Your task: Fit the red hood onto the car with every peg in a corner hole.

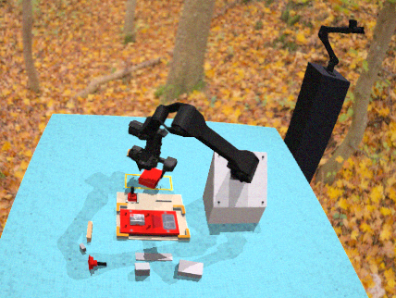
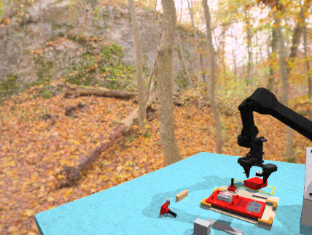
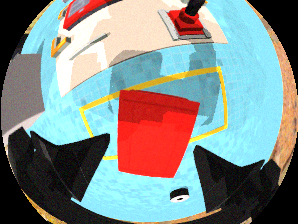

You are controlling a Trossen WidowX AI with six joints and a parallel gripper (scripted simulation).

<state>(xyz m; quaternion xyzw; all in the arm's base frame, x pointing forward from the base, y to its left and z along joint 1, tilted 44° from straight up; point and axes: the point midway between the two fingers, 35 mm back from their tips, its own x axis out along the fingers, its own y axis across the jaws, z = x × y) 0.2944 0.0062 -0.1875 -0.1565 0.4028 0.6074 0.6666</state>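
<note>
Right now my gripper tip is 1 cm above the red hood. From my gripper tip the other things lie so: wooden stick: 20 cm ahead, 32 cm to the left, 1 cm below; small grey piece: 21 cm ahead, 40 cm to the left, 1 cm below.
</note>
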